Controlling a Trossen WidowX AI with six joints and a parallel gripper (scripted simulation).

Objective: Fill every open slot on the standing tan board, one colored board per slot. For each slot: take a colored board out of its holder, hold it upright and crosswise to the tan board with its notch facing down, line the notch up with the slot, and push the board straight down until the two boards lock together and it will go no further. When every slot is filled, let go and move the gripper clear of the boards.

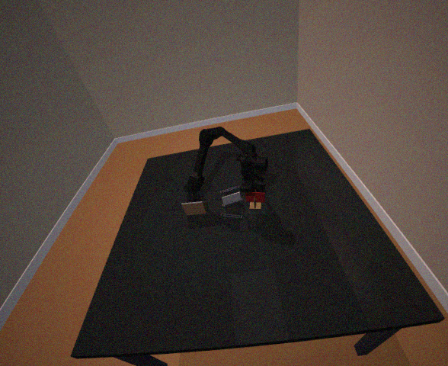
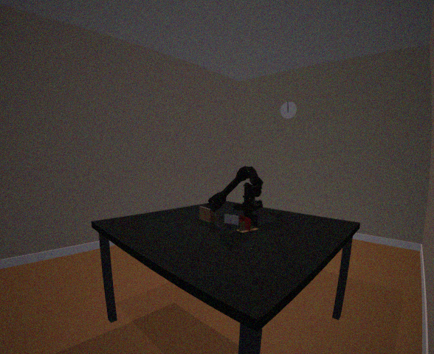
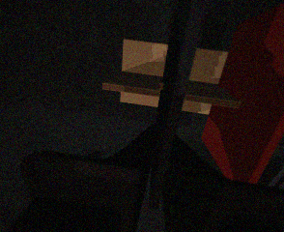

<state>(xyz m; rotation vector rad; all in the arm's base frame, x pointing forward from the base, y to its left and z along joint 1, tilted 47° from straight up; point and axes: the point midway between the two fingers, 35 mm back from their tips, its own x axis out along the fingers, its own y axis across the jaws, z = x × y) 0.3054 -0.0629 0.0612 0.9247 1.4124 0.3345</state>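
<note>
My gripper tip is 3 cm to the left of the tan board, 3 cm above it and 2 cm short of it. Round my gripper tip: red board: 6 cm to the right, 1 cm below, 1 cm ahead.
</note>
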